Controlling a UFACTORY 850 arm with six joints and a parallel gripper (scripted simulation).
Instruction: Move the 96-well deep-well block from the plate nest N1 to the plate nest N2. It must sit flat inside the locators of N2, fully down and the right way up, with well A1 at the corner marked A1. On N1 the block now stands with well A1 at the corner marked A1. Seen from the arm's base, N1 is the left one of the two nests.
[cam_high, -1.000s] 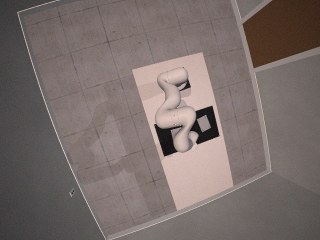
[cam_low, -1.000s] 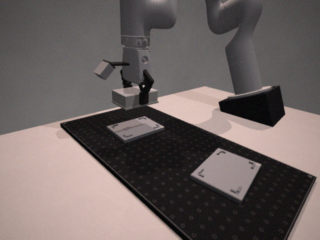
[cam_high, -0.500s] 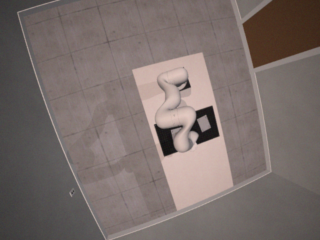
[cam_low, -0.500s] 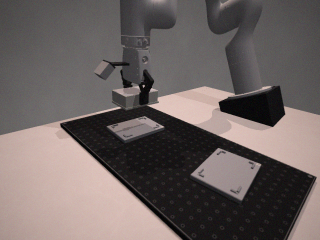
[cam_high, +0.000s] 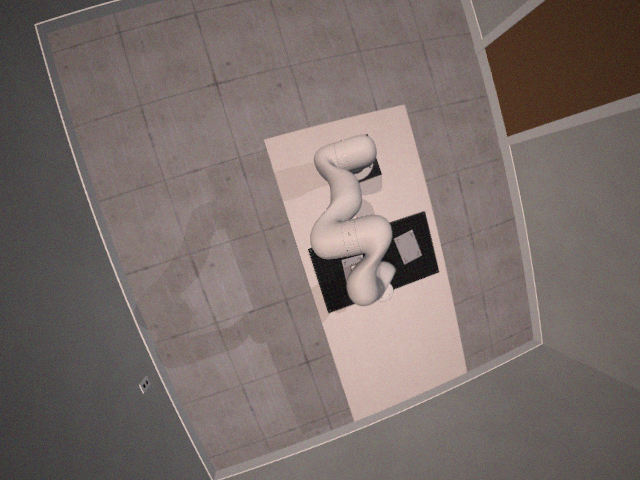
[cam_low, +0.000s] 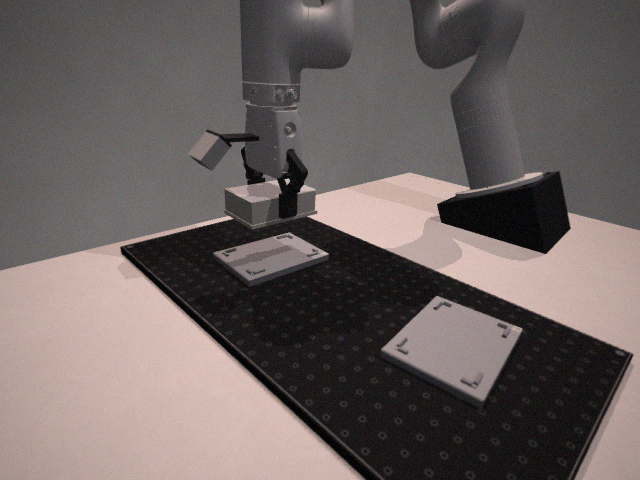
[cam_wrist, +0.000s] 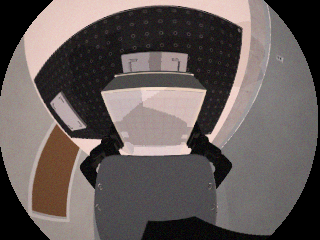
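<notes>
My gripper is now 100 mm above the nest N2. From my hand the other things lie so: deep-well block (right at my hand); then nest N1 (20 mm ahead, 330 mm to the left, 100 mm below).
</notes>
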